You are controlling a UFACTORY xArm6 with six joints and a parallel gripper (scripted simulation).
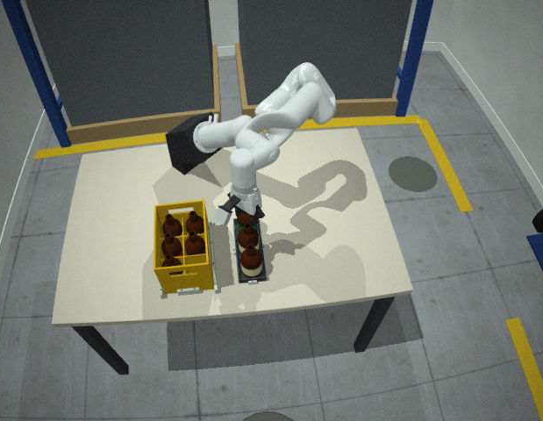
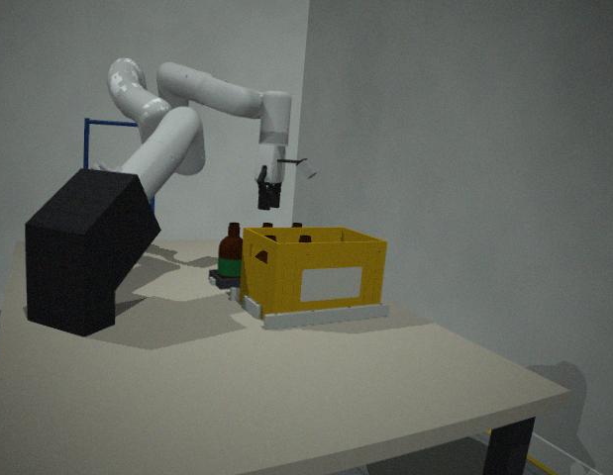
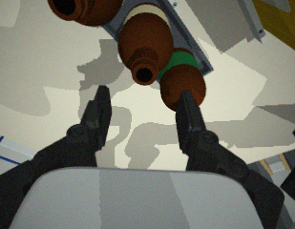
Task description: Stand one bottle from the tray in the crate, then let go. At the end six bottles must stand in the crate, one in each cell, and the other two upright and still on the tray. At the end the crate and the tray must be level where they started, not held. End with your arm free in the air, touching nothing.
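My gripper is now 13 cm above the glass bottle, 9 cm short of it and 3 cm to the right of it. The rest, counted from my hand: yellow crate 22 cm to the right, 13 cm below, 8 cm ahead.
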